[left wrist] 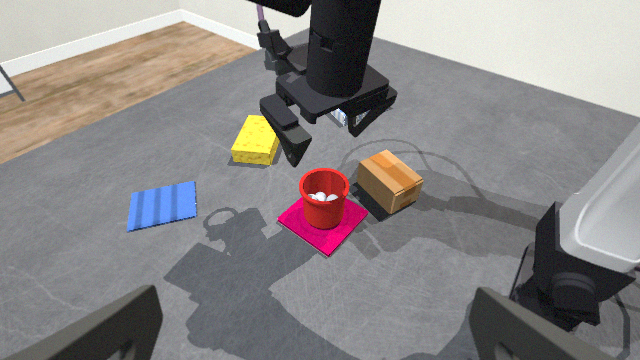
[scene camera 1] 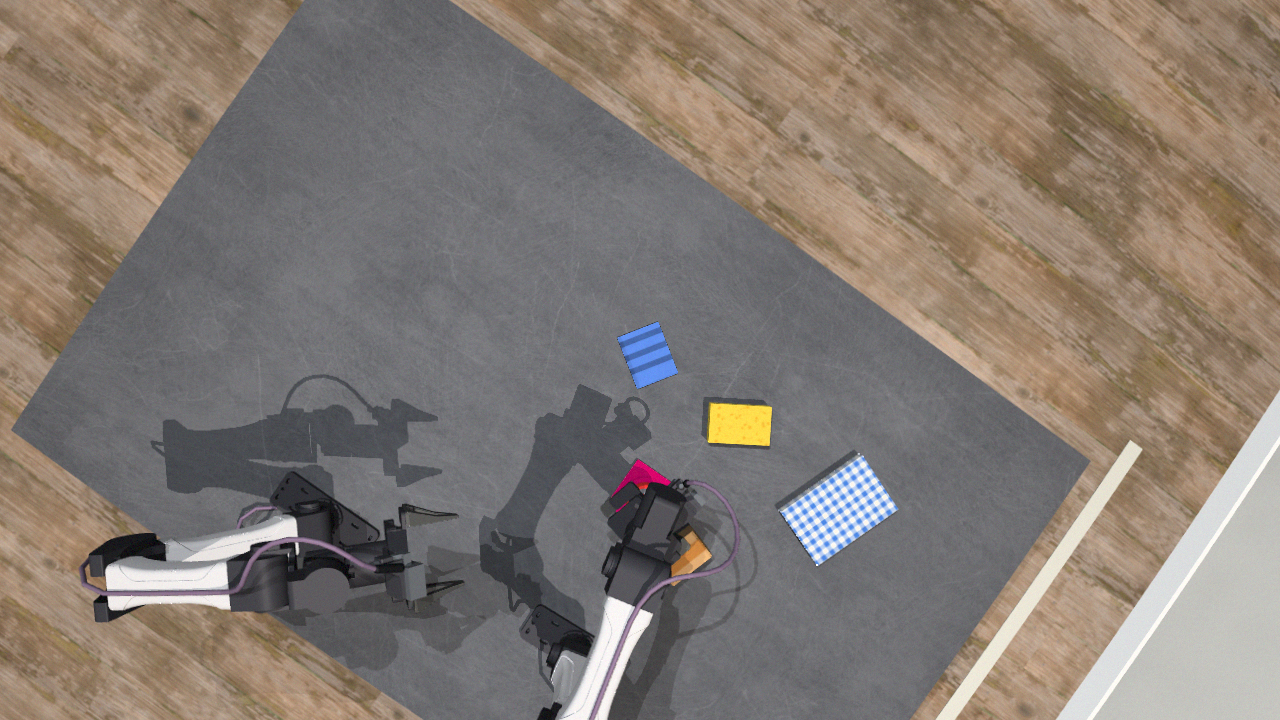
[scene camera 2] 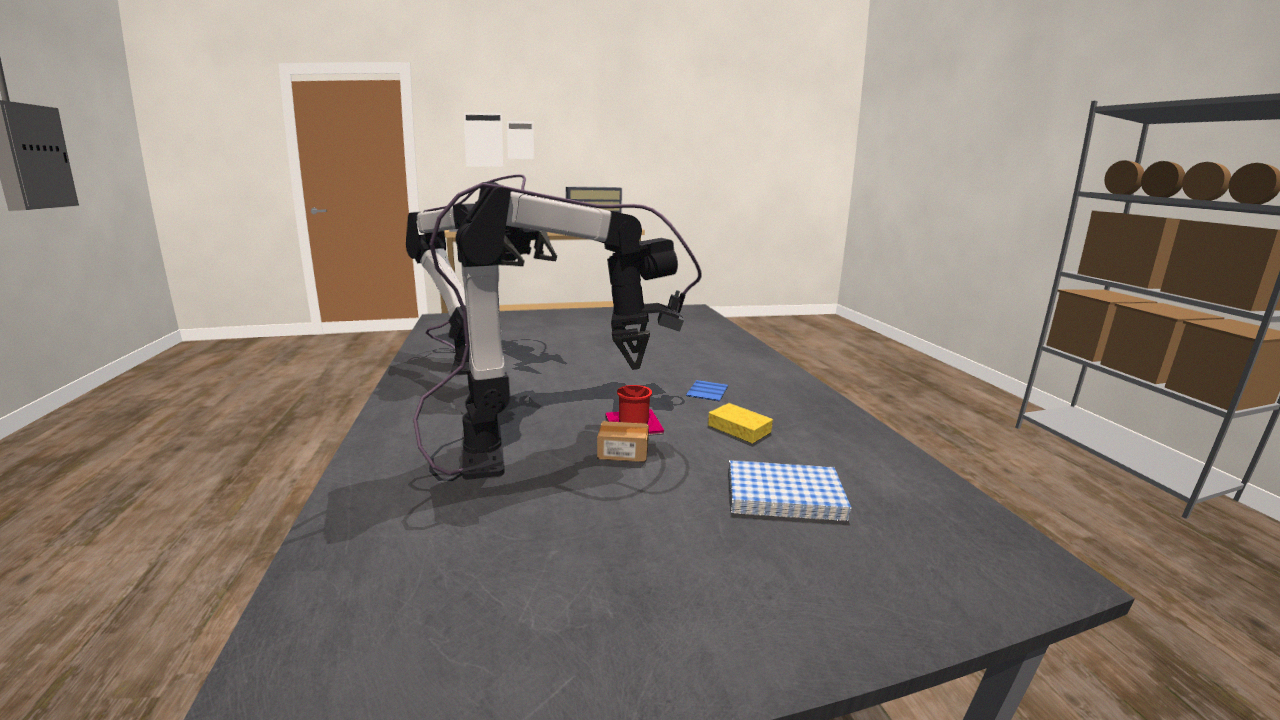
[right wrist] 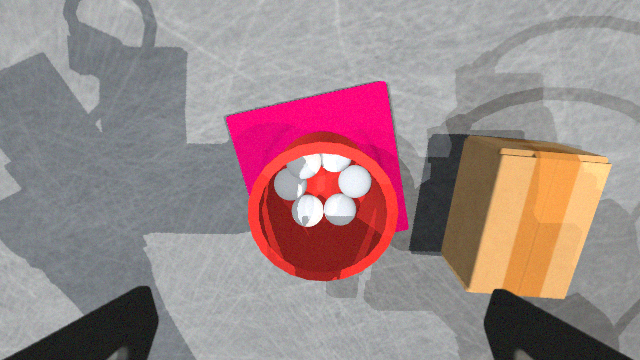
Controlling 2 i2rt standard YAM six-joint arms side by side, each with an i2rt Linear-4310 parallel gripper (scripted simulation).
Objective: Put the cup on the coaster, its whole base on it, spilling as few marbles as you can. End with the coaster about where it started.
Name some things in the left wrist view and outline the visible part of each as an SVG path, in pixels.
My left gripper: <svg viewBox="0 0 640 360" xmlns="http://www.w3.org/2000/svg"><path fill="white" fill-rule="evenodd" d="M476 289L469 314L469 325L480 360L619 360L489 287L478 287ZM156 287L154 285L143 285L45 339L2 360L107 360L108 358L109 360L150 360L163 322L163 313Z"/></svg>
My right gripper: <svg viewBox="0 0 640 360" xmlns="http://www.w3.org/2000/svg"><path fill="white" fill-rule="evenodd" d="M374 33L371 37L359 41L357 46L355 44L336 43L335 40L332 46L328 44L328 38L315 32L310 24L309 42L291 47L280 36L279 29L257 33L260 48L272 47L275 58L277 60L284 60L293 70L293 72L278 76L276 78L276 93L261 98L259 102L261 113L277 135L288 162L294 168L297 167L312 141L312 137L298 123L299 118L288 108L289 106L296 104L300 108L300 115L310 124L316 124L318 117L340 109L347 115L349 133L356 138L376 118L394 104L398 94L397 91L389 86L389 80L367 64ZM369 111L357 125L356 116Z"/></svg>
A pink square coaster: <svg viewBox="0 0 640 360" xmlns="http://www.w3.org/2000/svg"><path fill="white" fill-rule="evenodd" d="M277 220L281 225L329 258L368 216L368 211L345 198L342 220L332 228L320 229L312 226L305 219L303 197L301 197L282 213Z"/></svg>
